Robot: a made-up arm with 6 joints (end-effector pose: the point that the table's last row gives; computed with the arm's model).
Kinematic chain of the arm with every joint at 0, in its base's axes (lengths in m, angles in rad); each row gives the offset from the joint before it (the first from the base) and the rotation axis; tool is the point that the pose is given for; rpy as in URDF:
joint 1: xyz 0 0 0.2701 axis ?
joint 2: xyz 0 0 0 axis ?
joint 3: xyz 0.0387 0 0.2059 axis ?
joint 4: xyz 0.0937 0 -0.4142 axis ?
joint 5: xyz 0 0 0 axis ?
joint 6: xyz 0.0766 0 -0.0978 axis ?
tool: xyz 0 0 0 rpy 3.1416 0 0
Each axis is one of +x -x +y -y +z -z.
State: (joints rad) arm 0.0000 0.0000 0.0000 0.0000 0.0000 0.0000
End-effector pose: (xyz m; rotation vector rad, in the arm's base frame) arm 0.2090 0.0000 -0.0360 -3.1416 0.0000 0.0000
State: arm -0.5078 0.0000 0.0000 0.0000 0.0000 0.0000
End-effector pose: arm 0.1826 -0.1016 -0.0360 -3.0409 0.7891 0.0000
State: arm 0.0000 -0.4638 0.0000 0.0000 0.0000 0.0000
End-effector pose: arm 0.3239 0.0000 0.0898 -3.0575 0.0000 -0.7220
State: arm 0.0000 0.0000 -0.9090 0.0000 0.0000 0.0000
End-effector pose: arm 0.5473 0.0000 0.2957 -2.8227 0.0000 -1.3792
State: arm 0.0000 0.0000 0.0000 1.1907 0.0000 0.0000
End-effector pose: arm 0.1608 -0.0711 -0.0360 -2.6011 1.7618 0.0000
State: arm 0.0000 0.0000 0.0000 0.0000 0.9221 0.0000
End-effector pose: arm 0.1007 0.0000 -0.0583 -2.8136 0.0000 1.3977
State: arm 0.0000 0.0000 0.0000 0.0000 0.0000 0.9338
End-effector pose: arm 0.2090 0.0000 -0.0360 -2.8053 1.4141 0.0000
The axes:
joint 1: +z
joint 2: +y
joint 3: +y
joint 4: -z
joint 5: +y
joint 6: -z

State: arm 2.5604 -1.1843 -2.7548 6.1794 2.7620 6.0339
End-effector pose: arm 0.3560 -0.2206 0.6386 -0.4506 -1.9510 -0.5145
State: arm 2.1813 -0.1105 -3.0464 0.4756 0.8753 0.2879
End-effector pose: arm 0.0264 -0.0585 1.0135 -0.3191 -0.8019 -0.1875
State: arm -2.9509 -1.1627 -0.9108 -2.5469 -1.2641 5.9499
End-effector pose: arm -0.1374 -0.0929 0.5636 2.2746 0.6902 -1.0712
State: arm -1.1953 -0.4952 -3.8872 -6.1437 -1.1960 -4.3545
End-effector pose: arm -0.1953 0.4504 0.3922 0.0188 -2.6335 -0.8338
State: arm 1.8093 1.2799 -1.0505 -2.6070 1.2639 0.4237
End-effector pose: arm -0.0222 0.2424 -0.2462 -0.9908 1.9722 0.8973
